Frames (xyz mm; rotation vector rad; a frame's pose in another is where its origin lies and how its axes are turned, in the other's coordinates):
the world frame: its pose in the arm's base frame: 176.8 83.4 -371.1 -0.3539 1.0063 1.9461
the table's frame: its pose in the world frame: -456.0 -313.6 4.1 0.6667 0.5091 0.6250
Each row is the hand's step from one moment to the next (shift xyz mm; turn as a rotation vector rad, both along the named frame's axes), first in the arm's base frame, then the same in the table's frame.
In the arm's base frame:
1: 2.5 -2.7 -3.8 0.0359 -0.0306 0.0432
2: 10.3 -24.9 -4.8 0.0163 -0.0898 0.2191
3: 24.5 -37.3 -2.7 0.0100 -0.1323 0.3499
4: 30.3 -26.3 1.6 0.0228 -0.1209 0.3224
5: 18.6 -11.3 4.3 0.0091 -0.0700 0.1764
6: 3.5 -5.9 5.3 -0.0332 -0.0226 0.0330
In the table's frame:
1: -1.8 -4.6 -1.9 -0.0458 0.0298 -0.0333
2: -10.2 -10.5 -23.1 -0.0673 0.1949 -0.1176
3: -25.2 -13.3 -34.5 -0.0913 0.3162 -0.1781
4: -31.2 -8.7 -23.8 -0.0973 0.2887 -0.1621
5: -19.6 -1.4 -10.3 -0.0502 0.1581 -0.0927
6: -4.8 3.5 -6.3 0.0242 0.0353 -0.0295

